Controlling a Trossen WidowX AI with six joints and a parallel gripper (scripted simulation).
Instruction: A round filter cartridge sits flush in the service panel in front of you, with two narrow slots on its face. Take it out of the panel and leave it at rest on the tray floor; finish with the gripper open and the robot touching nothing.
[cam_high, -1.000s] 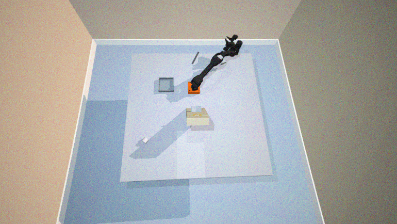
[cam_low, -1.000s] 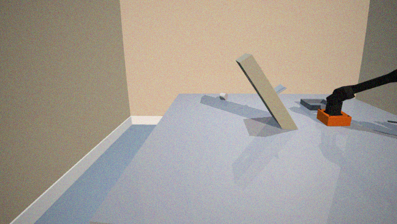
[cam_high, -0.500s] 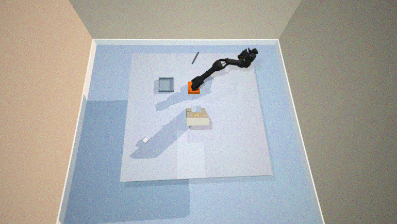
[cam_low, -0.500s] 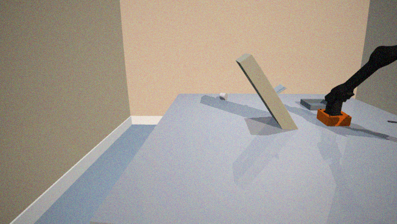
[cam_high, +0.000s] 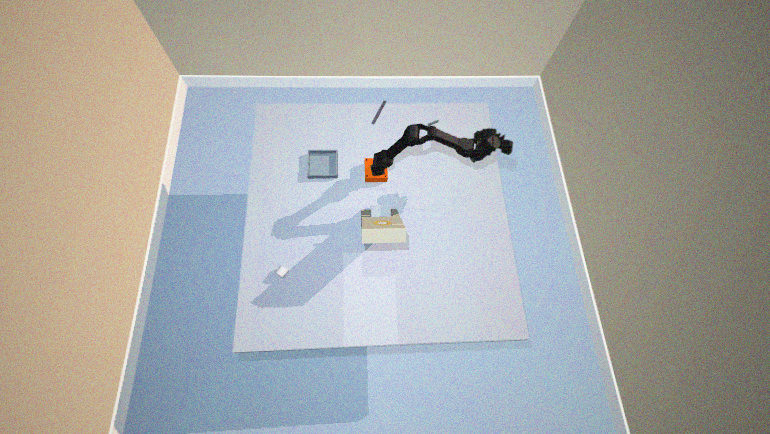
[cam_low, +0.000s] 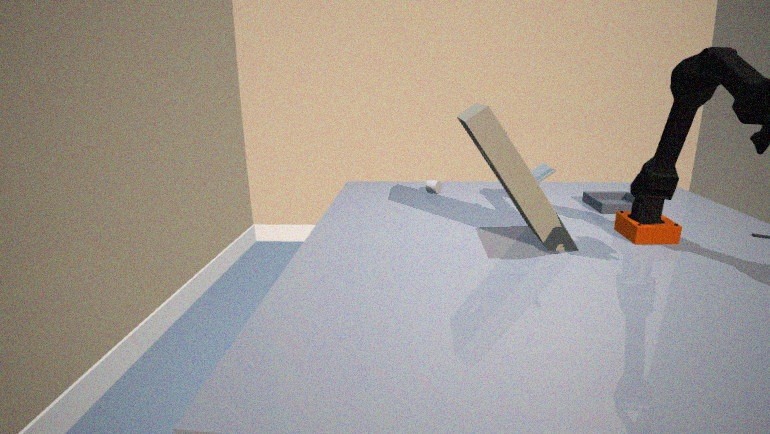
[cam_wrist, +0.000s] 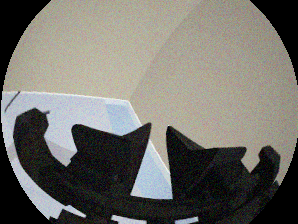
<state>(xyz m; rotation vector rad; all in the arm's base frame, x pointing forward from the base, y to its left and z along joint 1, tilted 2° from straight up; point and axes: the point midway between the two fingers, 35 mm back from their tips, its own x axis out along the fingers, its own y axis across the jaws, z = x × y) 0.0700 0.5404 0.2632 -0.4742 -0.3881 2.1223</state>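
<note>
My gripper tip is now 65 cm to the left of the white round filter cartridge, 32 cm short of it and 5 cm above it. The rest, counted from my gripper tip: dark thin stick 31 cm behind, 27 cm below, 21 cm to the right; then beige service panel 64 cm to the right, 28 cm ahead, 12 cm below; then grey tray 85 cm to the right, 27 cm below, 16 cm behind.
</note>
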